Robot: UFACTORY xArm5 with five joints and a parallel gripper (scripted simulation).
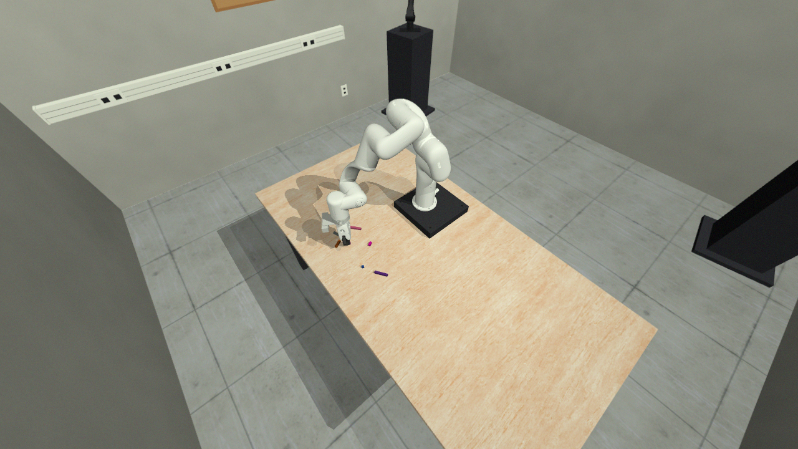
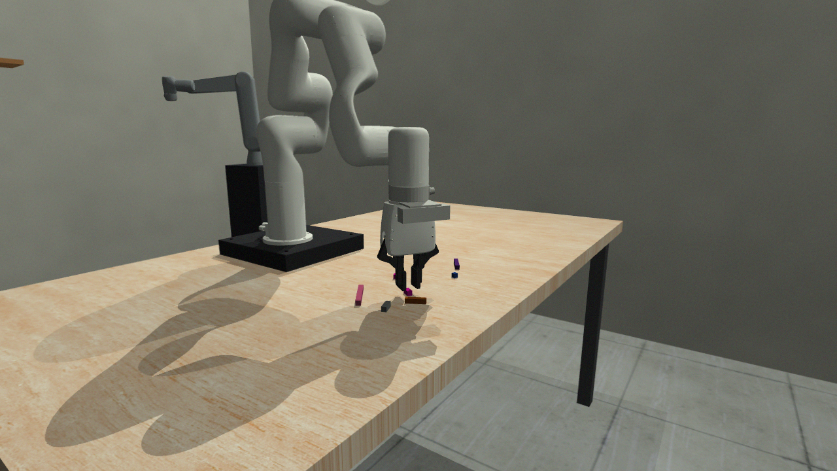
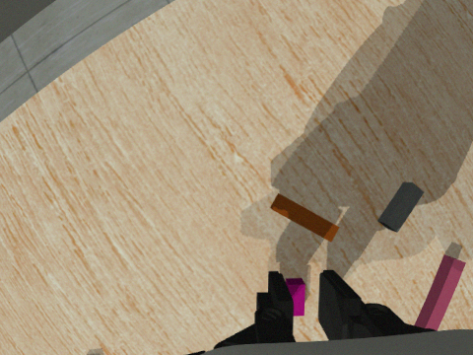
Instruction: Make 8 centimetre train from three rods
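The orange rod lies 30 mm ahead of my hand, 30 mm to the right of it and 30 mm below it. Round my hand: grey rod 10 mm behind, 80 mm to the right, 30 mm below; pink rod 80 mm behind, 50 mm to the right, 30 mm below; blue rod 40 mm ahead, 150 mm to the left, 30 mm below.
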